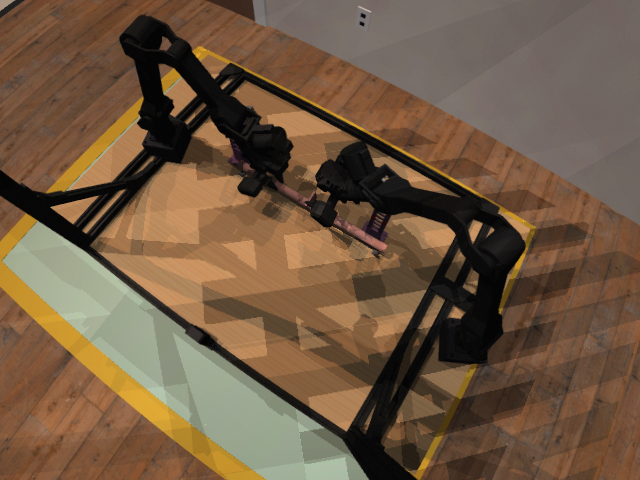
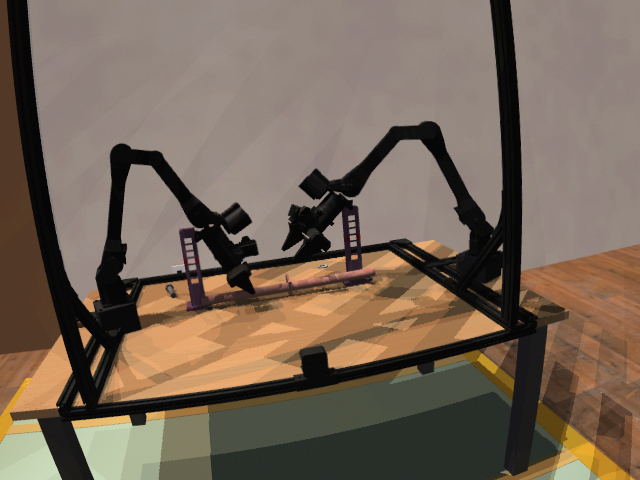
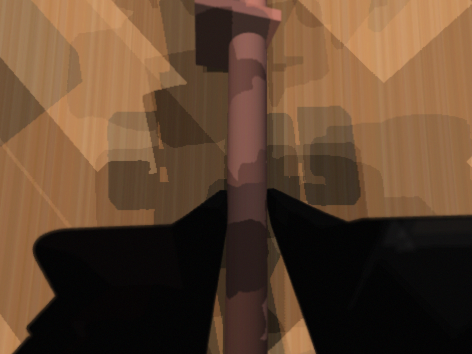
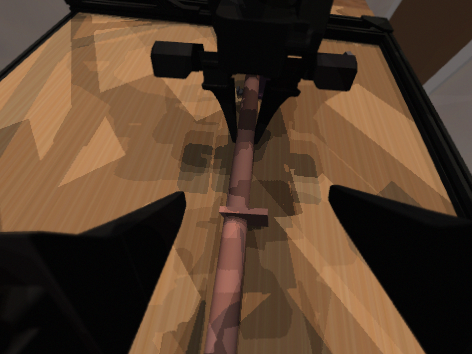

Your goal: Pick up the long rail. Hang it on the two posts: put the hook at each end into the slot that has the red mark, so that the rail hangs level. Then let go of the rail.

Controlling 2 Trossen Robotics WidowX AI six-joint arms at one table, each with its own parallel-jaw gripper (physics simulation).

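Frame: origin at the left arm's base, x ahead, y down, z left, level; metres.
Seen in the pictures: left gripper, fingertip midpoint: (image 1: 279,186) (image 2: 253,292) (image 3: 246,196) (image 4: 244,142); right gripper, fingertip midpoint: (image 1: 313,187) (image 2: 287,255) (image 4: 255,195); left arm's base, link origin: (image 1: 163,133) (image 2: 113,301); right arm's base, link origin: (image 1: 468,339).
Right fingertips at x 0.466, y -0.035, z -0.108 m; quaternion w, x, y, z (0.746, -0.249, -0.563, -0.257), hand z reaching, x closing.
Observation:
Pixels of each thing's top centre, then the offset from my right fingertips to it. "spot": a spot on its surface instead.
- long pink rail, top centre: (image 4: 241,209) (image 2: 288,275) (image 1: 309,198) dx -0.008, dy +0.054, dz -0.003 m
- purple left post, top centre: (image 1: 230,111) (image 2: 186,229) dx -0.233, dy -0.107, dz +0.109 m
- right post, top centre: (image 1: 388,199) (image 2: 349,206) dx +0.178, dy -0.107, dz -0.053 m
- small dark cylinder, top centre: (image 2: 170,286) dx -0.267, dy +0.084, dz +0.262 m
- small pale ring-like thing, top centre: (image 2: 322,265) dx +0.197, dy +0.106, dz +0.136 m
- dark box, surface spot: (image 2: 313,361) (image 1: 192,338) spot: dx -0.207, dy +0.071, dz -0.420 m
The long pink rail (image 1: 292,193) (image 2: 320,282) (image 3: 247,120) (image 4: 232,260) lies low along the table in front of the posts, a square collar at its middle. Whether it touches the table is unclear. My left gripper (image 2: 252,290) (image 3: 246,196) (image 4: 244,142) is shut on the rail, between the collar and its left end. My right gripper (image 2: 290,252) (image 4: 255,195) is open and empty above the rail near the collar. The purple left post (image 1: 235,152) (image 2: 196,294) and right post (image 1: 378,222) (image 2: 352,222) stand upright, with red marks about midway up. The end hooks are mostly hidden.
A small dark cylinder (image 2: 171,290) lies left of the left post. A small pale ring-like thing (image 2: 322,266) lies behind the rail. A black frame (image 1: 310,116) (image 2: 206,406) edges the table, with a dark box (image 1: 200,334) (image 2: 313,361) on its front bar.

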